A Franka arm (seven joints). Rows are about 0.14 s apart.
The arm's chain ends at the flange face. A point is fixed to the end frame.
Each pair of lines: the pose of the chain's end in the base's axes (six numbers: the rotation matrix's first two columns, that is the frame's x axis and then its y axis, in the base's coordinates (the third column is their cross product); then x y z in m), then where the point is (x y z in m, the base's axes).
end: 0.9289, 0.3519, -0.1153, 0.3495, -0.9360, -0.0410, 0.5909, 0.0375, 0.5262
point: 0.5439 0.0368 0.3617
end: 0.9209, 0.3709, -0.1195, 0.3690, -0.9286, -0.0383, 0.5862, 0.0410, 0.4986
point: 0.5387 0.0386 0.3343
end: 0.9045, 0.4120, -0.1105, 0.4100, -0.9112, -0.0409, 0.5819, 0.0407, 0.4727
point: 0.5357 0.0372 0.3080
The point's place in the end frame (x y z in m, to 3 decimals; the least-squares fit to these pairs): -0.025 -0.009 0.169
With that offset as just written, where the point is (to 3 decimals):
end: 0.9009, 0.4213, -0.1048, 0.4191, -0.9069, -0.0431, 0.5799, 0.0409, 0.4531
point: 0.534 0.038 0.288
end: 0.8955, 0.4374, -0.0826, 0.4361, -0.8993, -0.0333, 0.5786, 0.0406, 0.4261
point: 0.537 0.037 0.260
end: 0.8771, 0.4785, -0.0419, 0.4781, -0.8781, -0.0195, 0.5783, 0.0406, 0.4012
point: 0.544 0.036 0.234
